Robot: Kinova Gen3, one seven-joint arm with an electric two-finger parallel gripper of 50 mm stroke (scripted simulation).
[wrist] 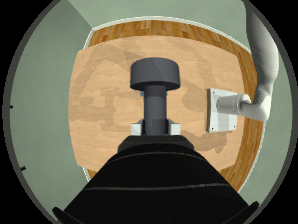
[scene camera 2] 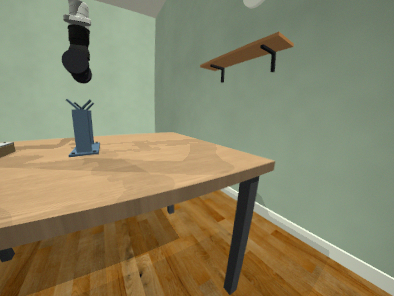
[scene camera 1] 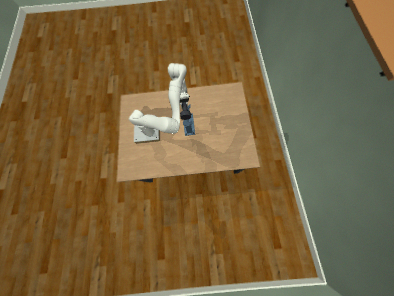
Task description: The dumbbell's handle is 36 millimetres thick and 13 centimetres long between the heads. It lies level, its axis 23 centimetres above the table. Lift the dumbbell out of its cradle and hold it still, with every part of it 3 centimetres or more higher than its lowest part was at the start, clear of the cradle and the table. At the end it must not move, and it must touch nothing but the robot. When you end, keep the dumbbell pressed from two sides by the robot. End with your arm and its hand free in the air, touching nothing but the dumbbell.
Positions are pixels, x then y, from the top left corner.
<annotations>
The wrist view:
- gripper: 155, 124
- dumbbell: 153, 75
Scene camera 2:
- dumbbell: 75, 61
</annotations>
